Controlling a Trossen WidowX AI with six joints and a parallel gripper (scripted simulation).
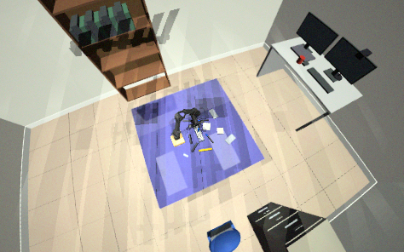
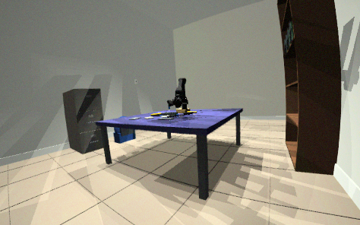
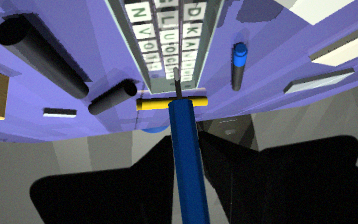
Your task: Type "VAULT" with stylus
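The white paper lies 12 cm ahead of my gripper tip, 5 cm to the left of it and 10 cm below it. The rest, counted from my gripper tip: blue stylus (1 cm below); then yellow pen (22 cm to the right, 9 cm below).
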